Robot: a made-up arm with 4 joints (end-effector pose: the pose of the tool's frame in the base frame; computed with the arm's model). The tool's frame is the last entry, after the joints.
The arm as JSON. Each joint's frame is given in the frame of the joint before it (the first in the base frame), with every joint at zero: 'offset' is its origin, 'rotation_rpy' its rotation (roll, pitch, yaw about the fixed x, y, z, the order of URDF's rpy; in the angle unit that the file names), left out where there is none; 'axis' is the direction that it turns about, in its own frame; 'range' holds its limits. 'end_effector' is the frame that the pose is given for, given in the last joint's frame.
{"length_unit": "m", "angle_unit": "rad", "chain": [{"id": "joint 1", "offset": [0.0, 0.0, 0.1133], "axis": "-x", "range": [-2.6, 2.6]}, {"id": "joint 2", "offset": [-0.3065, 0.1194, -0.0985], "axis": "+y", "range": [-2.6, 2.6]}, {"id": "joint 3", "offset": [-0.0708, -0.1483, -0.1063], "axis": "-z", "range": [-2.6, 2.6]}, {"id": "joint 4", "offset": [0.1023, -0.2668, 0.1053], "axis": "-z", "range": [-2.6, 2.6]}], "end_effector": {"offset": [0.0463, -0.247, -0.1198]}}
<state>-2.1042 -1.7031 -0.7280 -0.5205</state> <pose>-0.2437 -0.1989 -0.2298 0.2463 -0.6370 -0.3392 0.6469</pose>
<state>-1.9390 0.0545 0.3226 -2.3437</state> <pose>-0.1694 0.2712 0.0409 0.4511 -0.6901 0.4910 0.2815</pose>
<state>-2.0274 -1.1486 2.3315 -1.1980</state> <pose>-0.4171 0.6028 0.3363 0.7554 0.1403 -0.6273 0.1269</pose>
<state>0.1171 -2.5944 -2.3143 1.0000</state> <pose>-0.5058 0.2269 0.2521 -0.5997 -0.7513 0.2094 0.1791</pose>
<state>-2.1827 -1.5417 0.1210 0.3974</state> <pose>-0.1882 0.4642 -0.2250 0.6976 -0.1475 -0.6823 0.1614</pose>
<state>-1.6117 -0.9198 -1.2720 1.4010</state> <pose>-0.0720 0.0007 -0.1475 0.6649 -0.2651 -0.3595 0.5986</pose>
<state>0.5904 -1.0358 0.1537 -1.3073</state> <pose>-0.0833 -0.2811 0.3513 -0.4702 -0.2592 0.5741 0.6182</pose>
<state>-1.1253 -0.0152 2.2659 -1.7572</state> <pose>-0.7257 0.1283 -0.1417 0.5179 0.1280 -0.2167 0.8176</pose>
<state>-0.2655 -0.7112 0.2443 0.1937</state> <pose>-0.3026 -0.4696 -0.2782 0.1961 -0.3099 -0.2469 0.8970</pose>
